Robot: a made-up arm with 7 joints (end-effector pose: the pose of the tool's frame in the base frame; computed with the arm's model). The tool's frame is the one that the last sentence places. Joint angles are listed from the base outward.
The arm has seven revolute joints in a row. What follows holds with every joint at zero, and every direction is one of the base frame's.
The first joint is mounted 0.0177 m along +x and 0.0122 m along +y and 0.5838 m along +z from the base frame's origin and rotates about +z.
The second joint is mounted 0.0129 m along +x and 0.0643 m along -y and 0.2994 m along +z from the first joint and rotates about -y.
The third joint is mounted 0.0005 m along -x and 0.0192 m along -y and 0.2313 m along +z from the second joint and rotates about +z.
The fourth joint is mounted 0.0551 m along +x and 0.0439 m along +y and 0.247 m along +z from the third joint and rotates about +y.
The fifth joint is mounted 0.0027 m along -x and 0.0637 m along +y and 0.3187 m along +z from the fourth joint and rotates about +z.
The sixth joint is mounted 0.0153 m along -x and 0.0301 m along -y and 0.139 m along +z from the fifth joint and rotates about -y.
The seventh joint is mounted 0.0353 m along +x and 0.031 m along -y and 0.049 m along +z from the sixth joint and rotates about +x.
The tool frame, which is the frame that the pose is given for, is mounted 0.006 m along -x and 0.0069 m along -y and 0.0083 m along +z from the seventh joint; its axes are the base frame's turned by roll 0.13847, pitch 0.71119 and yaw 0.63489 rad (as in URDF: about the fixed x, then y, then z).
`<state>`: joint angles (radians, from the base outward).
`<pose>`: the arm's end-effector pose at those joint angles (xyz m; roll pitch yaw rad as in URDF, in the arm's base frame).
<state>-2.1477 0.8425 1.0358 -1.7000 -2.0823 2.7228 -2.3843</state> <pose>0.0483 0.6146 0.8954 -2.0233 1.0433 -0.0288</pose>
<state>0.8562 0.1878 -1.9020 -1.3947 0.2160 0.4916 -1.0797</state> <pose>-0.1719 0.3085 1.4725 -0.5662 -0.8956 -1.5729</pose>
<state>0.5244 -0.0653 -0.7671 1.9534 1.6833 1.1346 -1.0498</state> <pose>0.5866 -0.1119 1.0883 1.0423 0.3722 1.1906</pose>
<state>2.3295 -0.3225 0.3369 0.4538 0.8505 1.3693 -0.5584</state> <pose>-0.3732 0.3937 1.6819 -0.0565 -0.0027 -2.8554</pose>
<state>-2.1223 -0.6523 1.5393 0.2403 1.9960 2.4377 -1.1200</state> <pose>-0.1144 -0.4965 1.6149 1.7500 -0.8002 -1.1449</pose>
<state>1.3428 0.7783 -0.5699 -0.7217 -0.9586 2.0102 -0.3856</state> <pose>-0.3334 -0.5837 1.2807 1.1368 -0.3972 -1.7269</pose>
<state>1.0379 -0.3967 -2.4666 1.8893 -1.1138 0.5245 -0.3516</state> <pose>0.3628 -0.4216 1.3840 -2.2091 0.3949 2.8436</pose>
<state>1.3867 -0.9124 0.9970 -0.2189 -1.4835 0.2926 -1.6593</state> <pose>0.2614 0.6693 1.5972 -2.5351 0.4755 -0.2533</pose>
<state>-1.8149 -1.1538 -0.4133 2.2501 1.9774 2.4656 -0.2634</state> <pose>-0.2030 -0.2169 0.6362 -0.0752 1.0824 2.7517</pose>
